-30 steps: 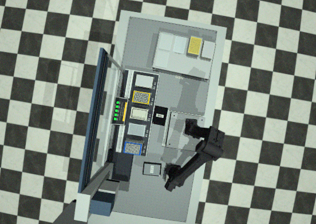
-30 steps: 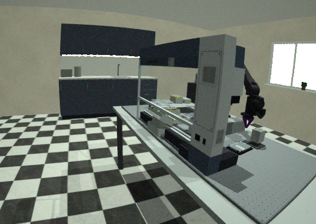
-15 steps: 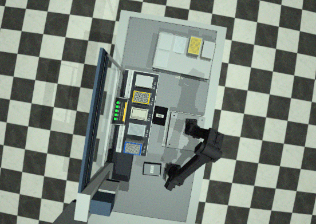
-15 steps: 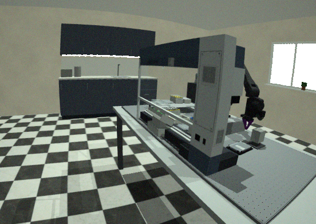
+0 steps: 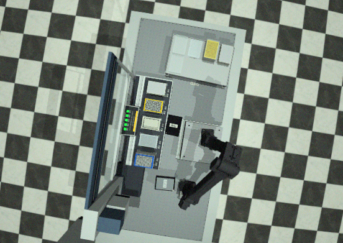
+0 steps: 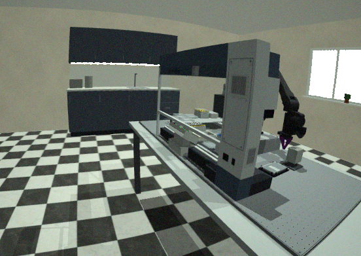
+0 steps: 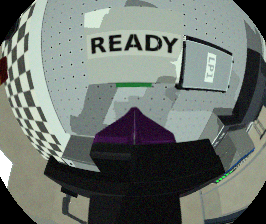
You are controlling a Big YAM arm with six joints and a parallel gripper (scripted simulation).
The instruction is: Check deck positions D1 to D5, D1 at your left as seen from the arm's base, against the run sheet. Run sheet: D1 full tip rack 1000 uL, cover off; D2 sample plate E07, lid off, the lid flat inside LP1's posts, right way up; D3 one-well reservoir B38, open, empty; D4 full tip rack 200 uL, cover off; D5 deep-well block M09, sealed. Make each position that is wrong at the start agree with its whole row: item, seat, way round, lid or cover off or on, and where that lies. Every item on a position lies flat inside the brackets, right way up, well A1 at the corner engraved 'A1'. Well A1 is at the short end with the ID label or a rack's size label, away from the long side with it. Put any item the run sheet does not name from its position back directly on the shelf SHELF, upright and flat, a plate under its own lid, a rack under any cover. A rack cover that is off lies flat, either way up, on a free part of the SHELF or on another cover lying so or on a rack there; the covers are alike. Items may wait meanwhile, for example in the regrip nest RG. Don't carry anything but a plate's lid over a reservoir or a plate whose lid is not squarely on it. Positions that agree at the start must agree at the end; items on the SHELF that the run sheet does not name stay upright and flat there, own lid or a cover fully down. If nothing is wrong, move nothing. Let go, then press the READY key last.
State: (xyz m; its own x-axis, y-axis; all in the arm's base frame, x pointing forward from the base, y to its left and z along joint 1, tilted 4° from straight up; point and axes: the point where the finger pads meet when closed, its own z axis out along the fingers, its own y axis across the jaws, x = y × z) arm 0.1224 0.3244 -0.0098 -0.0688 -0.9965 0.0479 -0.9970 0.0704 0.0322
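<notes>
The ready key lies 40 mm to the left of my hand. Also, from my hand: flat lid 150 mm ahead, 70 mm below, 50 mm to the left; then blue-framed tip rack 290 mm ahead, 150 mm to the right, 40 mm above; then clear plate 290 mm ahead, 270 mm to the right, 20 mm below.
</notes>
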